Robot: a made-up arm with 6 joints. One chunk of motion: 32 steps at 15 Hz.
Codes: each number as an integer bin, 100 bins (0 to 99) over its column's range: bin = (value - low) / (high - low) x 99, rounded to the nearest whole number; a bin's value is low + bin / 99 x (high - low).
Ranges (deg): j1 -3..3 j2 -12..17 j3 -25..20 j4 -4..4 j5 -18..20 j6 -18..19
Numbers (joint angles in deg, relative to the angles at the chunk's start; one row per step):
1: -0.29 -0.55 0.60 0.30 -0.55 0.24
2: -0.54 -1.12 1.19 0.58 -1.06 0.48
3: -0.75 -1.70 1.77 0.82 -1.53 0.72
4: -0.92 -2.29 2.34 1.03 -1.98 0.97
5: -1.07 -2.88 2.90 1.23 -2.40 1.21
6: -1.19 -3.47 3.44 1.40 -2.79 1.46
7: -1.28 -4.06 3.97 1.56 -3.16 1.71
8: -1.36 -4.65 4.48 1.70 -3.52 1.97
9: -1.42 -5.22 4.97 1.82 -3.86 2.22
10: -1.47 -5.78 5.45 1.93 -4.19 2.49
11: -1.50 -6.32 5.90 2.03 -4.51 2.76
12: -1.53 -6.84 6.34 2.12 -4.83 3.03
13: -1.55 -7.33 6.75 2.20 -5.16 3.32
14: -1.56 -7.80 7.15 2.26 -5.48 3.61
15: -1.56 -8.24 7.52 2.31 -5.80 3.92
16: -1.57 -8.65 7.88 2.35 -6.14 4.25
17: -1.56 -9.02 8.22 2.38 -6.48 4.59
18: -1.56 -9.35 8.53 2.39 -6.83 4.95
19: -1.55 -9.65 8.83 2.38 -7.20 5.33
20: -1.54 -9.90 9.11 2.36 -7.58 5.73
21: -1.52 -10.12 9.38 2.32 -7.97 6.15
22: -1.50 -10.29 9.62 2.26 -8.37 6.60
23: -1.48 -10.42 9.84 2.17 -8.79 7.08
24: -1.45 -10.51 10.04 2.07 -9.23 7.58
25: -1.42 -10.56 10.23 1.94 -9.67 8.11
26: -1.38 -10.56 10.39 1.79 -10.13 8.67
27: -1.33 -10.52 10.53 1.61 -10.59 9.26
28: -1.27 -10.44 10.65 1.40 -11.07 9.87
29: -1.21 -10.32 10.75 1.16 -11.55 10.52
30: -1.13 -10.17 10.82 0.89 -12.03 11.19
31: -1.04 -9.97 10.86 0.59 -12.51 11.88
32: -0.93 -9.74 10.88 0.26 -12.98 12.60
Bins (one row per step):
1: 45 39 56 53 45 49
2: 41 37 58 57 44 49
3: 37 35 59 60 43 50
4: 34 33 60 62 42 51
5: 32 31 61 65 41 51
6: 30 29 63 67 40 52
7: 28 27 64 69 39 53
8: 27 25 65 71 38 53
9: 26 23 66 72 37 54
10: 25 21 67 73 36 55
11: 25 19 68 75 35 56
12: 24 18 69 76 34 56
13: 24 16 70 77 33 57
14: 24 14 71 77 33 58
15: 24 13 72 78 32 59
16: 24 11 72 79 31 60
17: 24 10 73 79 30 60
18: 24 9 74 79 29 61
19: 24 8 74 79 28 62
20: 24 7 75 79 27 63
21: 24 6 76 78 26 65
22: 25 6 76 77 25 66
23: 25 5 77 76 24 67
24: 26 5 77 75 23 68
25: 26 5 78 74 22 70
26: 27 5 78 72 21 71
27: 28 5 78 69 19 73
28: 29 5 78 67 18 75
29: 30 6 79 64 17 76
30: 31 6 79 61 16 78
31: 32 7 79 57 14 80
32: 34 8 79 53 13 82

